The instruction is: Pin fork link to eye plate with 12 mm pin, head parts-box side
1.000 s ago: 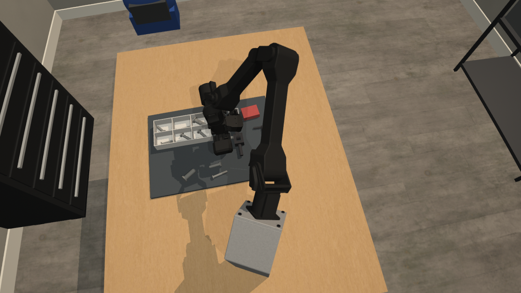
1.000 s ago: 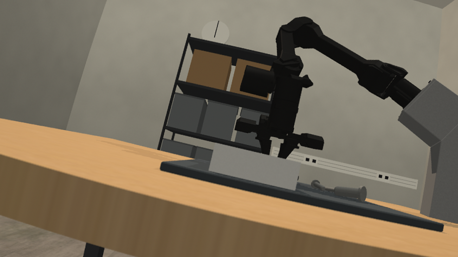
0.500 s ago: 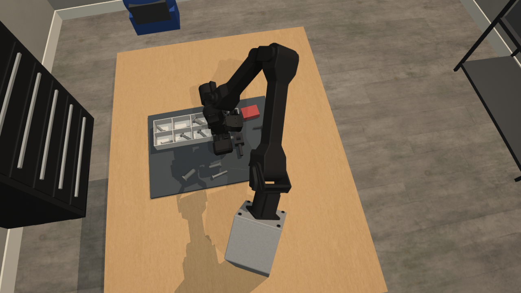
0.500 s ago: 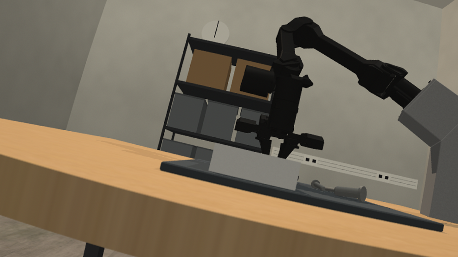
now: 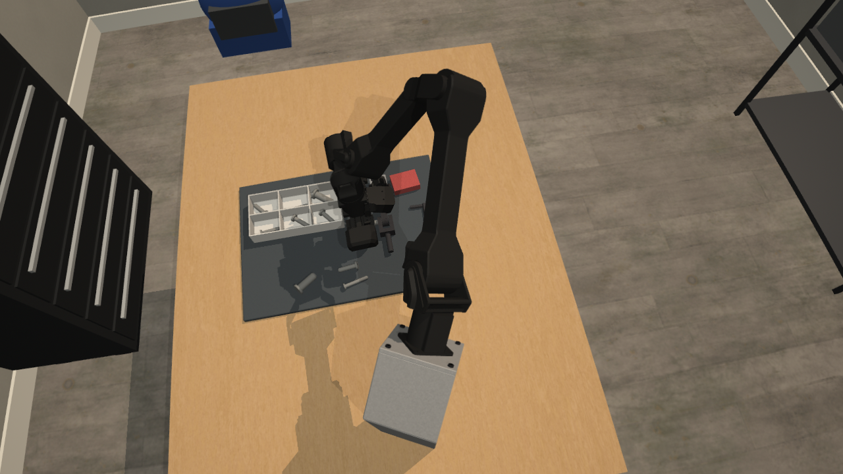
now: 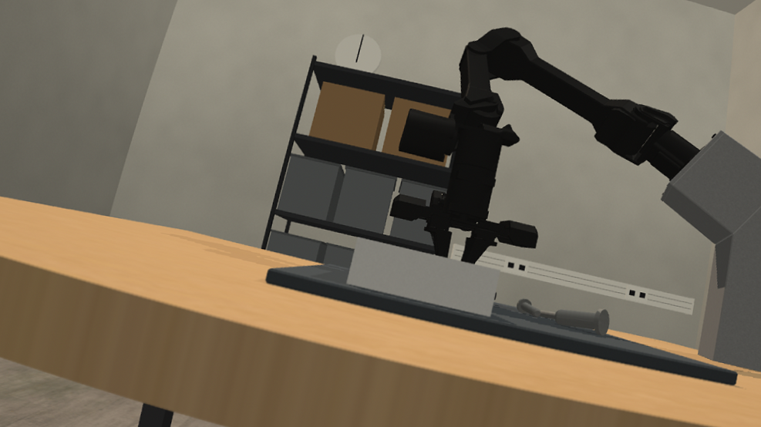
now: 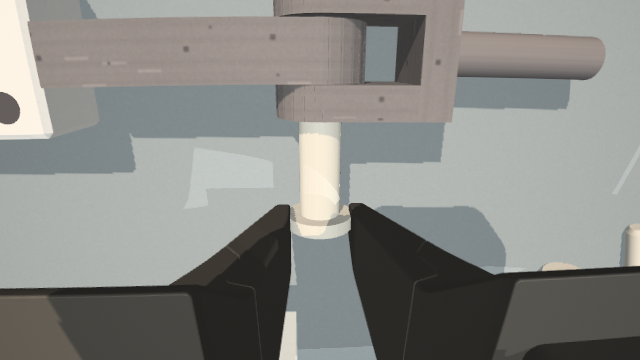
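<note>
Now: hand 5 cm to the left of the grey eye plate, 3 cm above it and 1 cm past it. Also, from my hand: long thin pin (11 cm behind, 8 cm to the left, 4 cm below); then dark mat (5 cm to the left, 5 cm below, 2 cm ahead); then mount block (8 cm to the right, 6 cm ahead, 3 cm below).
</note>
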